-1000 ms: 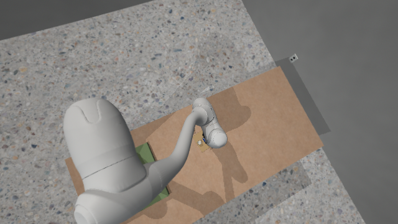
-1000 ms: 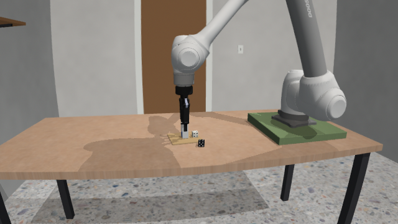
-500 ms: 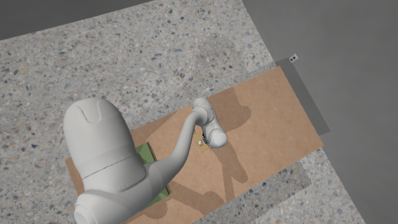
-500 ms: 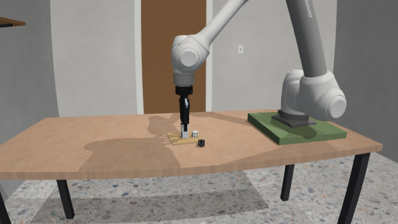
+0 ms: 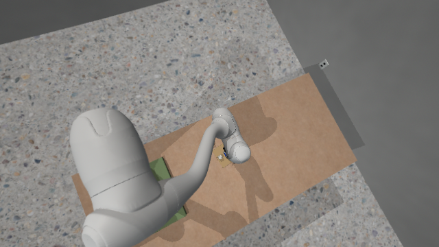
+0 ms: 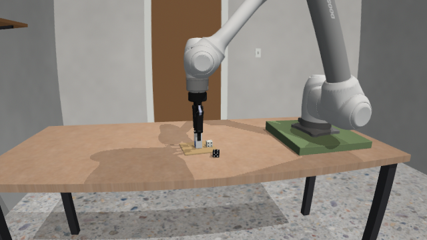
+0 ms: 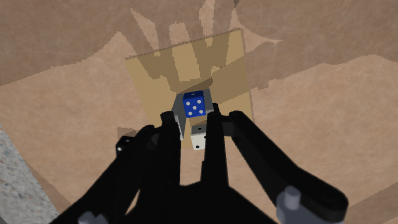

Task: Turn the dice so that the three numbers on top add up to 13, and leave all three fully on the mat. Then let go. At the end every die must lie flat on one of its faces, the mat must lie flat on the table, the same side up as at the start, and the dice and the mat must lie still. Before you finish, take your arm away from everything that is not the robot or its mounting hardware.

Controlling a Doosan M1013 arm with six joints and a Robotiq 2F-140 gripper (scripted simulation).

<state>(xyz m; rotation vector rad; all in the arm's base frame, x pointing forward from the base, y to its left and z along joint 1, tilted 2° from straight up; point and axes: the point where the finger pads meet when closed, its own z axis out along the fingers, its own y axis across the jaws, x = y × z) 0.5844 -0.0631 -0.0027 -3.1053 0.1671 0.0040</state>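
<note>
My gripper is now 20 mm above the blue die. From my hand the other things lie so: white die (50 mm behind, 20 mm below, 10 mm to the left); tan mat (40 mm below); black die (110 mm to the left, 40 mm behind, 30 mm below).
</note>
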